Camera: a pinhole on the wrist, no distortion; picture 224 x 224 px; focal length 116.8 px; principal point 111.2 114.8 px. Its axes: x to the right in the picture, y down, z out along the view. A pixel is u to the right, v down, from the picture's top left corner.
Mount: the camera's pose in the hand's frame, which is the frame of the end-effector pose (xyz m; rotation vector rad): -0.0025 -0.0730 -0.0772 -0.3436 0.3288 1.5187
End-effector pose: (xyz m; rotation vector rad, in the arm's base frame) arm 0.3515 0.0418 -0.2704 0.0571 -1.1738 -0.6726
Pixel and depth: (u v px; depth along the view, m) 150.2 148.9 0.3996
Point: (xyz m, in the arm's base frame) 0.2281 0.3449 -0.1916
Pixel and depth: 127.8 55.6 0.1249
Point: 0.3361 0.0144 -0.2101
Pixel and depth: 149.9 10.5 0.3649
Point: 0.3245 0.0829 0.1537
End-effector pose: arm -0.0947 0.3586 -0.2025 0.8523 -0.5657 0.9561
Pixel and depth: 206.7 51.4 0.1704
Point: -0.1589 0.4223 -0.0762
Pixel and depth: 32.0 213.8 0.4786
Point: -0.1810 -0.2899 -0.3012
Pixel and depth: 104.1 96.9 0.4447
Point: -0.1583 0.1334 0.0654
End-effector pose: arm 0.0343 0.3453 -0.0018 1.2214 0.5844 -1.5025
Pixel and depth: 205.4 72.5 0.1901
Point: 0.1602 0.2427 -0.0194
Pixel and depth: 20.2 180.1 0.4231
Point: -0.3323 0.1340 0.3362
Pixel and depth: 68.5 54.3 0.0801
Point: -0.0273 0.3436 -0.0488
